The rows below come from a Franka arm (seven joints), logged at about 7 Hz.
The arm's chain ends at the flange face. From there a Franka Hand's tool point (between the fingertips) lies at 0.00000 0.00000 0.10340 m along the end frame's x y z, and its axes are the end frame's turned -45 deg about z.
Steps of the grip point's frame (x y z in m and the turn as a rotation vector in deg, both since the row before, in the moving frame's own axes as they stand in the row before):
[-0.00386 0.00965 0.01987 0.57 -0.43 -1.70]
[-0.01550 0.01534 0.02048 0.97 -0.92 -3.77]
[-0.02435 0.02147 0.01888 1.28 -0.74 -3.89]
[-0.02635 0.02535 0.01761 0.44 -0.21 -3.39]
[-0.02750 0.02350 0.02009 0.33 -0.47 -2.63]
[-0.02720 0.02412 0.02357 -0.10 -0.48 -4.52]
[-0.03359 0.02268 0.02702 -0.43 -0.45 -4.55]
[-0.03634 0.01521 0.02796 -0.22 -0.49 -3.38]
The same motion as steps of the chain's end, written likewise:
[0.00537 0.00971 0.01988 0.10 -0.71 -1.70]
[0.00230 0.02179 0.02051 0.04 -1.34 -3.77]
[0.00056 0.03300 0.01891 0.38 -1.43 -3.89]
[0.00013 0.03683 0.01761 0.16 -0.46 -3.39]
[-0.00181 0.03586 0.02010 -0.10 -0.57 -2.63]
[-0.00172 0.03553 0.02357 -0.41 -0.27 -4.52]
[-0.00773 0.03867 0.02703 -0.62 -0.01 -4.55]
[-0.01462 0.03554 0.02796 -0.50 -0.19 -3.38]

